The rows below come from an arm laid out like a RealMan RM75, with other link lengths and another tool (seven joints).
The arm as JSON. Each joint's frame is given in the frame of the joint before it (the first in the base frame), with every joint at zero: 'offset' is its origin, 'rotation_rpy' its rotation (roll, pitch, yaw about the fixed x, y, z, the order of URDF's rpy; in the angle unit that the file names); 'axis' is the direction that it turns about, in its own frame. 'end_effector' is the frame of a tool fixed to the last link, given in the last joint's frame.
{
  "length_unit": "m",
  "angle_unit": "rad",
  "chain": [
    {
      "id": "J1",
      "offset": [
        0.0,
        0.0,
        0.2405
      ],
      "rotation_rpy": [
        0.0,
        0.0,
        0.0
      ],
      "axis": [
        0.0,
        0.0,
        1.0
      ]
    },
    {
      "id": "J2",
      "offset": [
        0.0,
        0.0,
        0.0
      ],
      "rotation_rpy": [
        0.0,
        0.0,
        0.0
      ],
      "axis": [
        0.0,
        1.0,
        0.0
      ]
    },
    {
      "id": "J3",
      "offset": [
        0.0,
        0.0,
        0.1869
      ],
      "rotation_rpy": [
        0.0,
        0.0,
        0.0
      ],
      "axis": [
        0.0,
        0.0,
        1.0
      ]
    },
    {
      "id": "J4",
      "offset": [
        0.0,
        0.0,
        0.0
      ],
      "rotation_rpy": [
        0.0,
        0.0,
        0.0
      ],
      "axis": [
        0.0,
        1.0,
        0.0
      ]
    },
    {
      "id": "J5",
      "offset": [
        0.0,
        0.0,
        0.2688
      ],
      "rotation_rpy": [
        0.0,
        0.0,
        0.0
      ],
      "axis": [
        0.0,
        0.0,
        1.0
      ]
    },
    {
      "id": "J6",
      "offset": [
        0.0,
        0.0,
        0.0
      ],
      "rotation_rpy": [
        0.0,
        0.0,
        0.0
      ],
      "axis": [
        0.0,
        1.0,
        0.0
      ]
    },
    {
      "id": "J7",
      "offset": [
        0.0,
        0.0,
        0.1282
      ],
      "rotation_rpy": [
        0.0,
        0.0,
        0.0
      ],
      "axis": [
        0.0,
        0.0,
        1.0
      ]
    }
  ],
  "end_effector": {
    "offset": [
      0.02,
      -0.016,
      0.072
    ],
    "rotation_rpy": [
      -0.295,
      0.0,
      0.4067
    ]
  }
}
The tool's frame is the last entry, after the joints.
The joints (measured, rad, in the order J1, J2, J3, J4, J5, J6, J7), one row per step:
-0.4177, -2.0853, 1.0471, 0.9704, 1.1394, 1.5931, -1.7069
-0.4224, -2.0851, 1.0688, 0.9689, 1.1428, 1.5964, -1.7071
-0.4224, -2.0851, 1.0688, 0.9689, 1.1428, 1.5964, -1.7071
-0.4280, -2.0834, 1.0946, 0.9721, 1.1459, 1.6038, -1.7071
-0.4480, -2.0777, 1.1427, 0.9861, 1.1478, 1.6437, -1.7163
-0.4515, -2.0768, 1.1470, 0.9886, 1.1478, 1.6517, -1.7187
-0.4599, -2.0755, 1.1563, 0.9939, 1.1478, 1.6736, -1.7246
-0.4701, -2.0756, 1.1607, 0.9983, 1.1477, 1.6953, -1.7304
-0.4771, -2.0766, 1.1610, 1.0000, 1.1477, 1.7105, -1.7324
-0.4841, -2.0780, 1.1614, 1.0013, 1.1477, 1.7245, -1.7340
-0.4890, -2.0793, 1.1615, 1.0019, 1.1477, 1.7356, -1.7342
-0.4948, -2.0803, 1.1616, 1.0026, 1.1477, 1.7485, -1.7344
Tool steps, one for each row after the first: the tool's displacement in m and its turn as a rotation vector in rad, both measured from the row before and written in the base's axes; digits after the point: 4 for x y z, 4 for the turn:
0.0047, -0.0019, -0.0073, -0.0208, 0.0103, -0.0169
0.0000, 0.0000, 0.0000, 0.0000, 0.0000, 0.0000
0.0068, -0.0033, -0.0074, -0.0221, 0.0139, -0.0272
0.0190, -0.0115, -0.0115, -0.0540, 0.0219, -0.0855
0.0027, -0.0019, -0.0008, -0.0074, 0.0018, -0.0134
0.0064, -0.0051, -0.0018, -0.0192, 0.0029, -0.0335
0.0062, -0.0046, -0.0008, -0.0164, -0.0001, -0.0320
0.0037, -0.0030, -0.0001, -0.0088, -0.0018, -0.0208
0.0036, -0.0029, -0.0002, -0.0083, -0.0020, -0.0197
0.0024, -0.0023, -0.0002, -0.0059, -0.0018, -0.0150
0.0027, -0.0026, -0.0001, -0.0065, -0.0016, -0.0176

